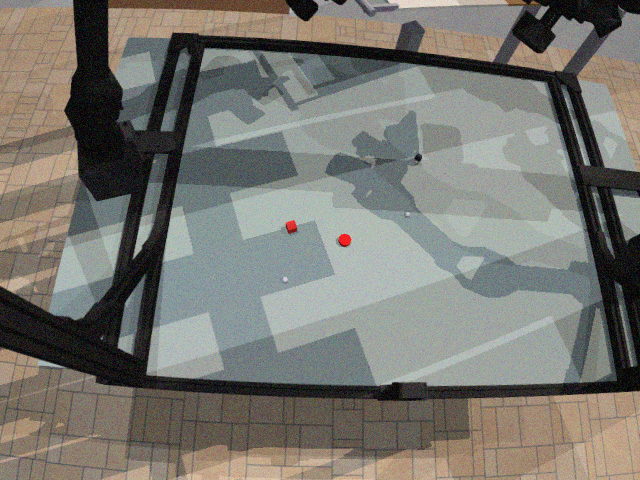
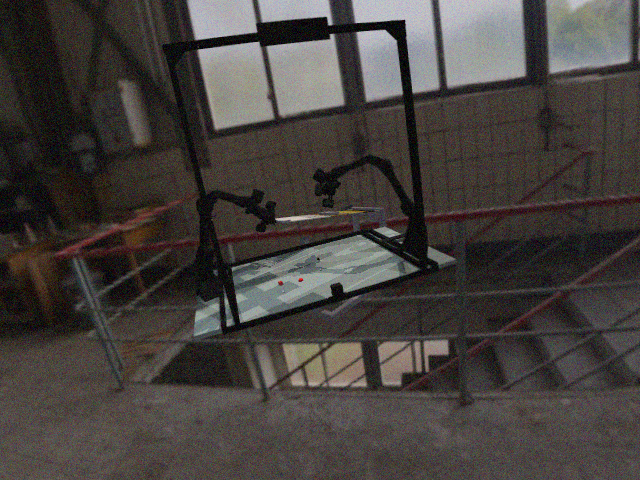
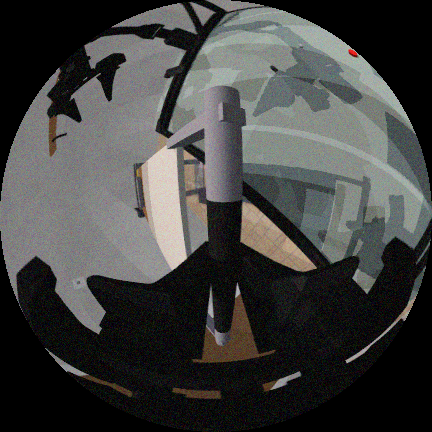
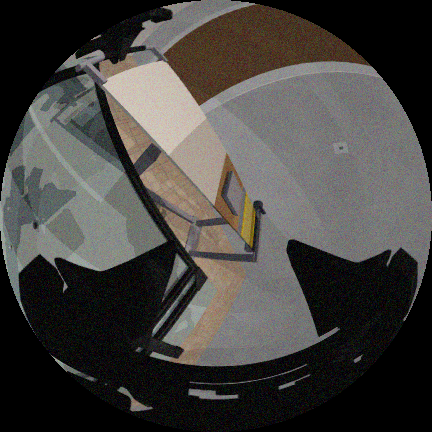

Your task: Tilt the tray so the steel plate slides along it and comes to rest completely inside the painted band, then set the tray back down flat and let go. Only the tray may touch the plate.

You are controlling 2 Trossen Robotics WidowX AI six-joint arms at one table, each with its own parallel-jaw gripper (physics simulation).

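The tray [image 2: 299, 218] [image 3: 165, 210] [image 4: 155, 100] is a long cream board beyond the table's back edge. Its left end looks raised above its right end, where grey supports [image 4: 195, 235] show. The grey steel plate [image 4: 233, 194] lies on the tray's orange stretch, short of the yellow band [image 4: 248, 220] near the far end; I cannot tell which colour is the painted band. My left gripper [image 2: 269, 219] [image 3: 220, 245] is shut on the tray's grey round handle [image 3: 223, 150]. My right gripper [image 2: 327, 196] [image 4: 233, 246] is open and empty, above the tray's right part.
On the table [image 1: 232, 335] lie a red cube [image 1: 291, 226], a red disc [image 1: 344, 239], a small black piece [image 1: 418, 157] and small white balls [image 1: 284, 279] [image 1: 407, 213]. A black frame [image 1: 330, 47] edges the table, with tall posts [image 2: 410, 129] rising from it.
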